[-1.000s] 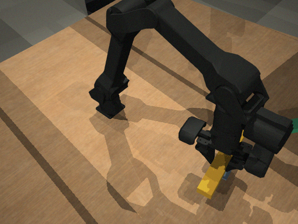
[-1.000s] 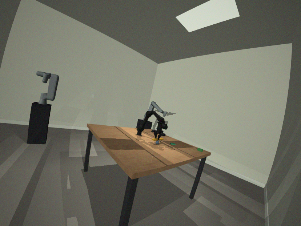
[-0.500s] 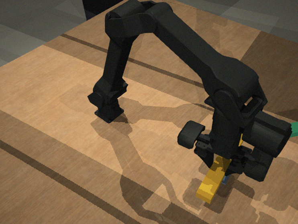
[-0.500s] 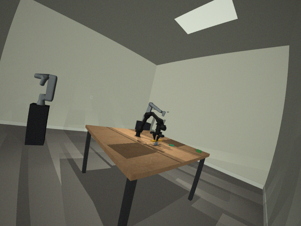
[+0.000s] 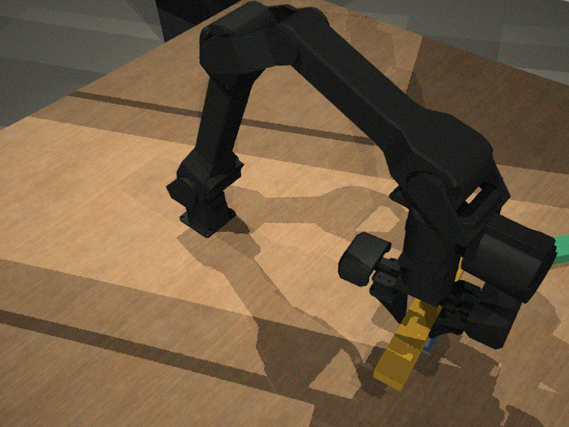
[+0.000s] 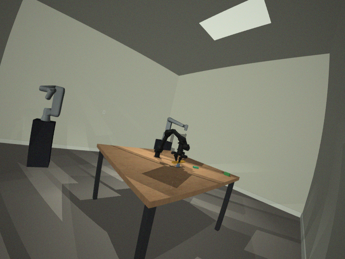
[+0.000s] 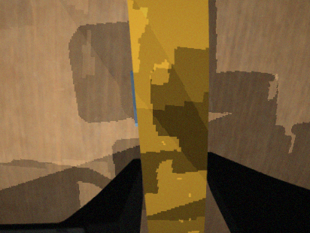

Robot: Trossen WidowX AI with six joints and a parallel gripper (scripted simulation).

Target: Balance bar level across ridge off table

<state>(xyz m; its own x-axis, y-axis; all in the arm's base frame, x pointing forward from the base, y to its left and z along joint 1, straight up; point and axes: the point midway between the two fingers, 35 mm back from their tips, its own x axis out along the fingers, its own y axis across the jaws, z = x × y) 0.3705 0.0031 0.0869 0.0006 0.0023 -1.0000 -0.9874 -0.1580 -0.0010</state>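
Now: gripper tip 3 cm to the right of the yellow bar.
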